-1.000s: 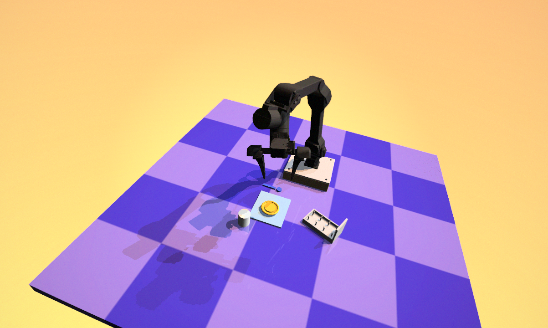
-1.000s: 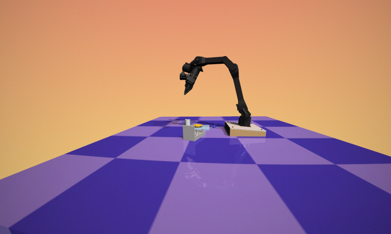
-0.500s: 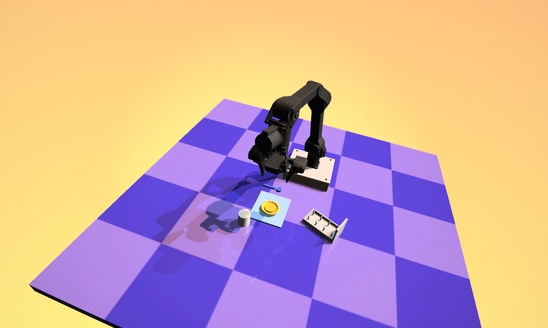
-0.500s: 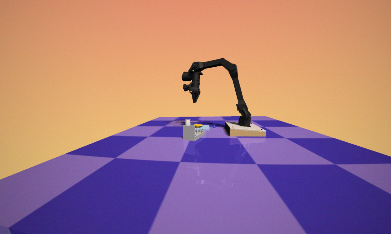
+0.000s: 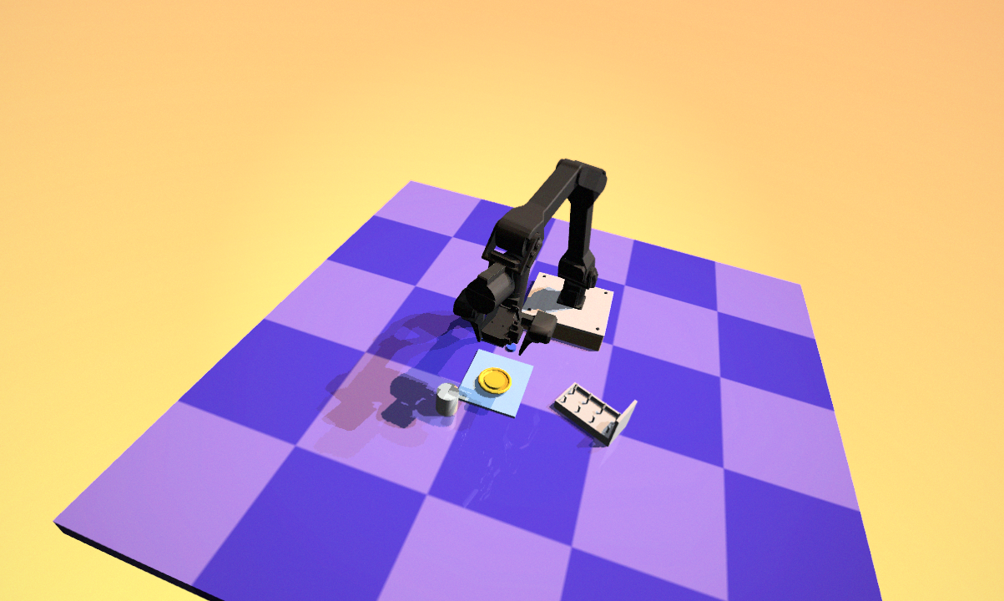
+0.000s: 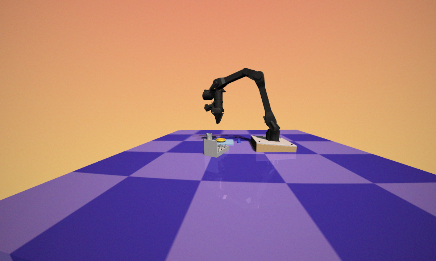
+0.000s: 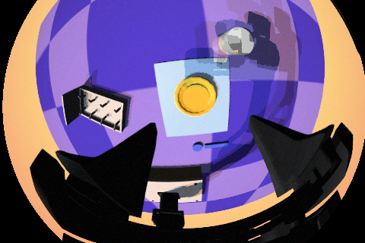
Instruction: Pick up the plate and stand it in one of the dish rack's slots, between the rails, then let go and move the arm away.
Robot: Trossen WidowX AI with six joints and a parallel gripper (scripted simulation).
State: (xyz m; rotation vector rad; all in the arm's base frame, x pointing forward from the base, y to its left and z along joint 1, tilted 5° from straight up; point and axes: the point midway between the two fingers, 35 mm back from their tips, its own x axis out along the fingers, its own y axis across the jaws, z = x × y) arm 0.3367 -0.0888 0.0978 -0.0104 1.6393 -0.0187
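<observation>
Right now the yellow plate is 10 mm behind my gripper tip and 110 mm below it. Also, from my gripper tip: blue spoon: 140 mm behind, 20 mm to the right, 130 mm below; then grey dish rack: 20 mm behind, 210 mm to the left, 110 mm below; then white cup: 80 mm ahead, 70 mm to the right, 110 mm below.
</observation>
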